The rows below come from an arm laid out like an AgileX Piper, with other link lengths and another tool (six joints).
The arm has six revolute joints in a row. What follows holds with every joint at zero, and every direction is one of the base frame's. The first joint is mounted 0.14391 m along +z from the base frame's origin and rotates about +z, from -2.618 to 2.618 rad. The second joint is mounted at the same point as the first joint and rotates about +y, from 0 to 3.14 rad. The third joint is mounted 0.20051 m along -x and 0.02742 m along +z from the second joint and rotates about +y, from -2.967 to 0 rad. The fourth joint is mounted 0.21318 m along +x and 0.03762 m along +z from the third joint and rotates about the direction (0.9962, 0, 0.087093), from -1.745 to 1.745 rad. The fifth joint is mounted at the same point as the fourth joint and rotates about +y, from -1.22 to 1.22 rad. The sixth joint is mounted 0.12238 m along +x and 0.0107 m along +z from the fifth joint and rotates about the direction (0.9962, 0, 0.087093), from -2.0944 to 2.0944 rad. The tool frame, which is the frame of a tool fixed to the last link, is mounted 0.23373 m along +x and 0.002 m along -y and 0.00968 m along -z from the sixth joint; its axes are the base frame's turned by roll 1.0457, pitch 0.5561 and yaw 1.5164 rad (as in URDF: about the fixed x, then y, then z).
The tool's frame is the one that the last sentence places.
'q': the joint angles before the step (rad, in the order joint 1, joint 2, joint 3, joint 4, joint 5, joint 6). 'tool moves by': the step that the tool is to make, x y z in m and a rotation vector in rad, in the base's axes. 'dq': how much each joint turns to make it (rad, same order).
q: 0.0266 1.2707 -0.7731 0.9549 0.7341 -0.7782
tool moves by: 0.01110 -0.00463 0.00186 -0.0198 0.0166 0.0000
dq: -0.0001 0.0660 -0.0978 -0.0650 0.0237 0.0641
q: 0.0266 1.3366 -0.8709 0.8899 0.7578 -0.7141
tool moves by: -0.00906 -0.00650 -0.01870 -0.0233 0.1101 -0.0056
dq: 0.0000 0.0952 -0.0961 -0.1074 0.0655 0.1285
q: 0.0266 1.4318 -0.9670 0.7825 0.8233 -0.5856
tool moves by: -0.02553 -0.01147 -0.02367 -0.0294 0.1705 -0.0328
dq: -0.0001 0.0880 -0.0889 -0.1308 0.1041 0.1862
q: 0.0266 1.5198 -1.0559 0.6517 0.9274 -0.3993
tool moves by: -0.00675 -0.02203 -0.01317 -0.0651 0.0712 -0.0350
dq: 0.0016 0.0421 -0.0595 -0.1158 0.0431 0.1202
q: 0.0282 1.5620 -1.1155 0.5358 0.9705 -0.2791
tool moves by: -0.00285 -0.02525 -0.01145 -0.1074 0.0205 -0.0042
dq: 0.0408 0.0124 -0.0340 -0.1467 0.0073 0.1105
